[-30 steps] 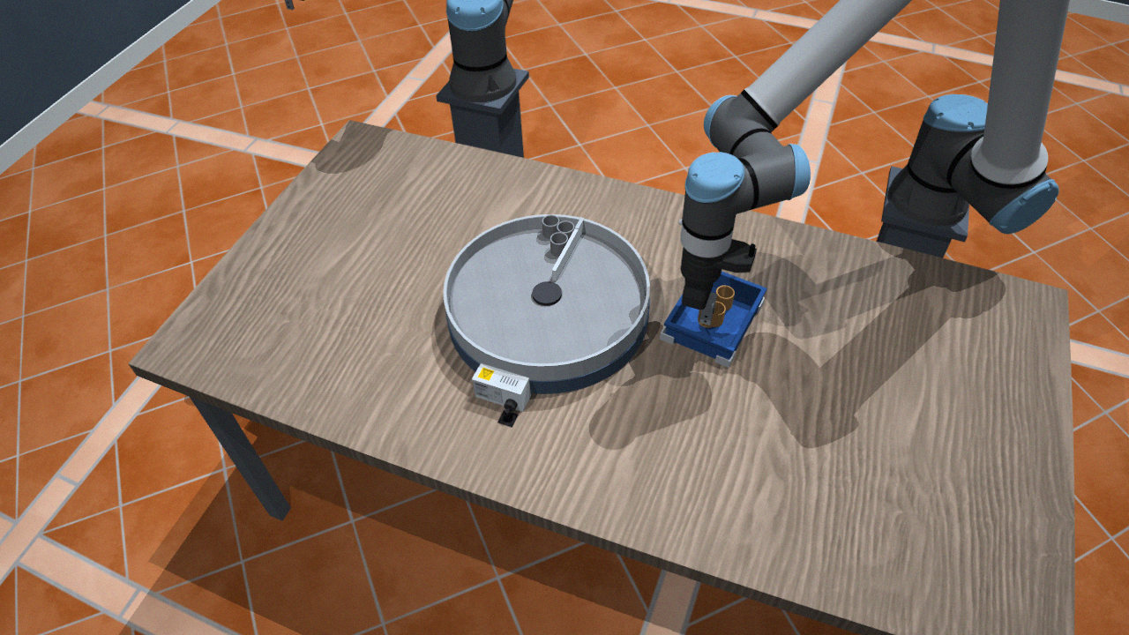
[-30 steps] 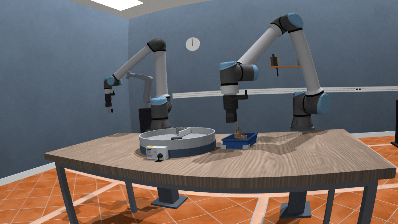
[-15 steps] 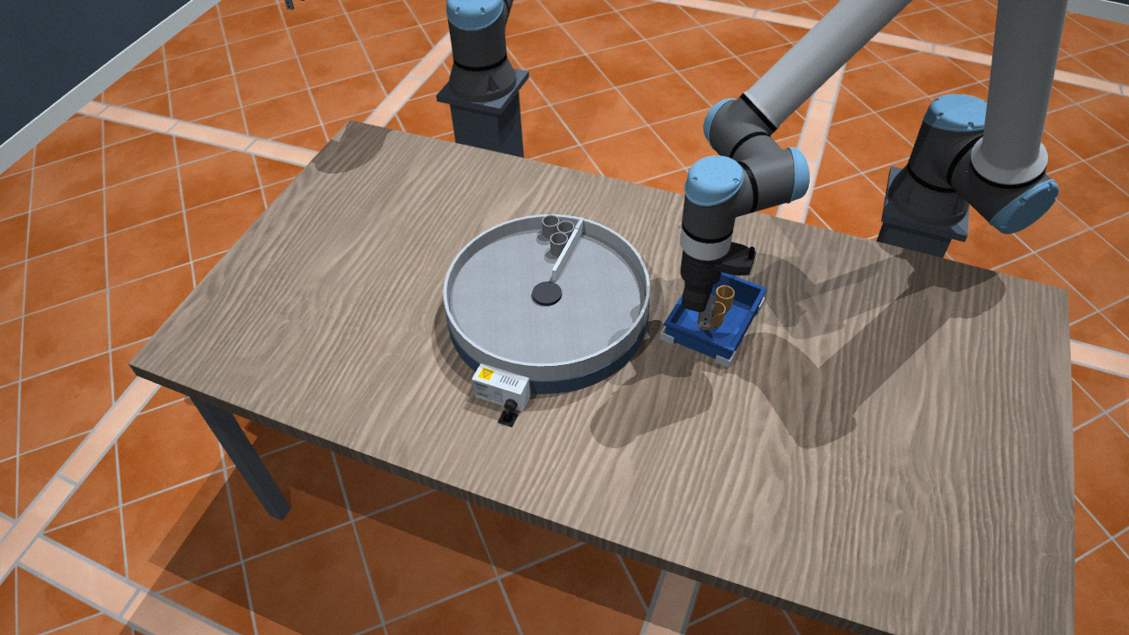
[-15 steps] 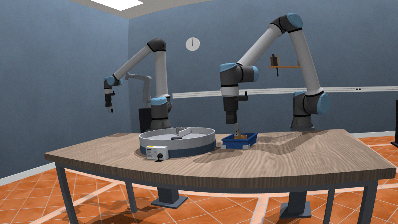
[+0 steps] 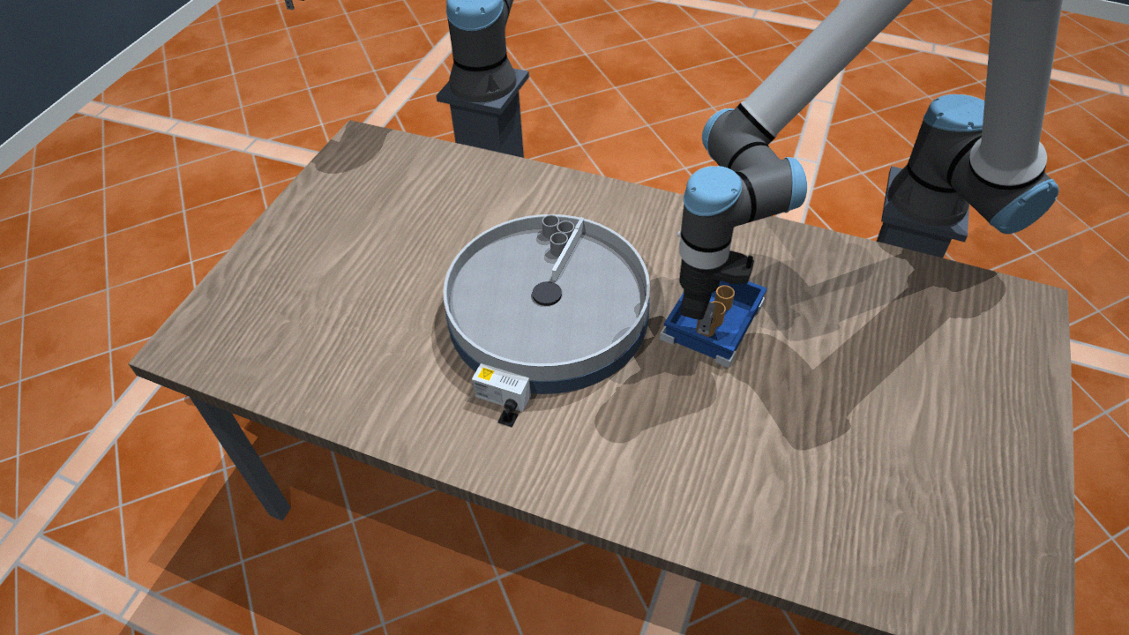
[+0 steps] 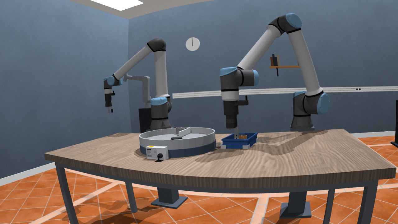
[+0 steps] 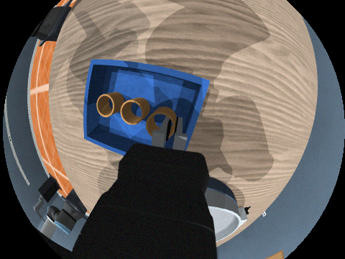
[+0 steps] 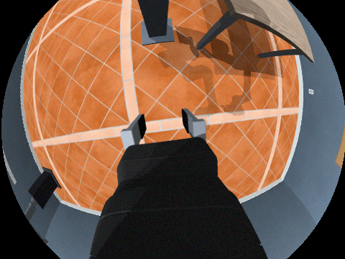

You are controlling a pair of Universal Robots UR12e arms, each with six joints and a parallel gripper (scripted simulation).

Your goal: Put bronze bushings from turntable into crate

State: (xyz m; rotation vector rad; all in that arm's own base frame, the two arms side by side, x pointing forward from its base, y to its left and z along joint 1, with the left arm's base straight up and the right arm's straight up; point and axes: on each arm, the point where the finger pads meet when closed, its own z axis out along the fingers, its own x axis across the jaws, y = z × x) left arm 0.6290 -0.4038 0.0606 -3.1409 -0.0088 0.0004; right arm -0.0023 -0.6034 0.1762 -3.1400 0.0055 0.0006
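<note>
Now: the blue crate 70 mm behind my left hand and 40 mm below it.
</note>
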